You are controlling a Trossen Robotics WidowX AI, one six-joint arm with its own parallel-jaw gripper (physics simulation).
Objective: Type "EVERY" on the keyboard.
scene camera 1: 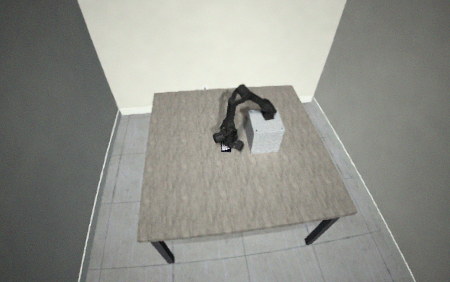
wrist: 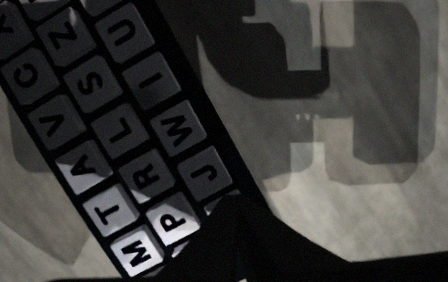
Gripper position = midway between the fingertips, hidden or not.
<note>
In view: the gripper (wrist: pixel 234 205) and a black keyboard (wrist: pixel 165 42).
</note>
